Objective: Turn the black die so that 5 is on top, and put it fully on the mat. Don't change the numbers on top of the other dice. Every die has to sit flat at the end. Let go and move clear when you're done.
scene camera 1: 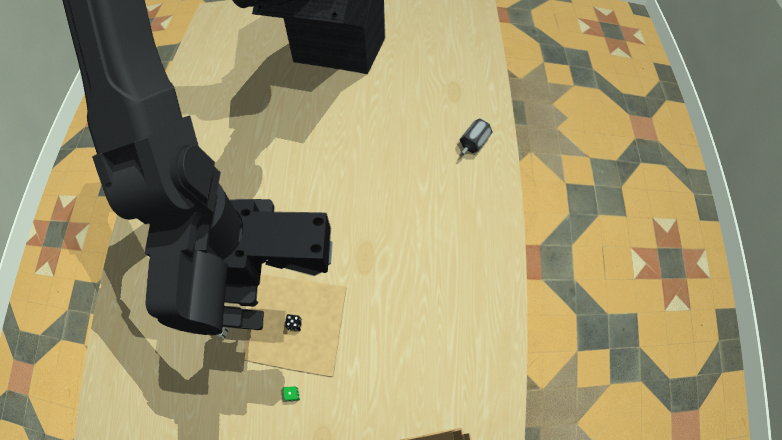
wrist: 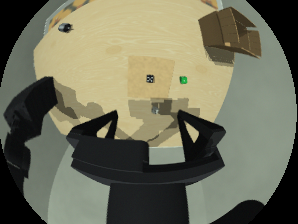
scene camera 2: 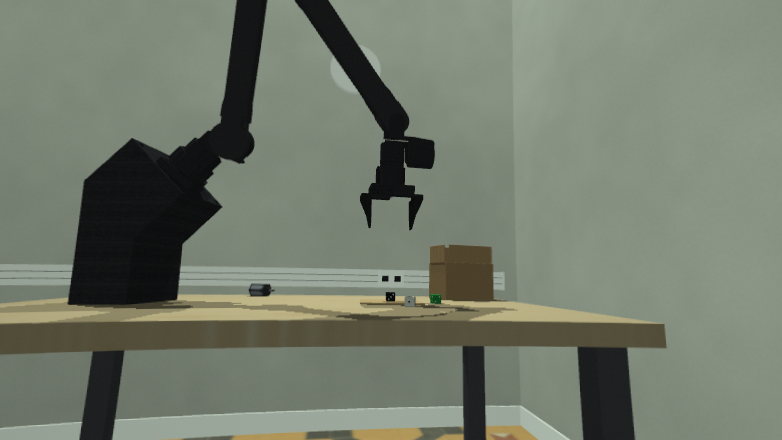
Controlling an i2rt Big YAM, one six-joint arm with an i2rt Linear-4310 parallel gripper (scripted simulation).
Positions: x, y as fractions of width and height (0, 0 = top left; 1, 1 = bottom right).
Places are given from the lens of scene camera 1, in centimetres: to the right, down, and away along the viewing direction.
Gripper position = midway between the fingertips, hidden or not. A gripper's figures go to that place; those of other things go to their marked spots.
gripper (scene camera 1: 0.33, 0.65): -16, 8, 57
dark cylinder (scene camera 1: 0.61, 0.31): 14, -14, 82
mat (scene camera 1: 0.40, 0.80): -11, 19, 70
The marked spots on the mat and the dark cylinder are 43 cm apart.
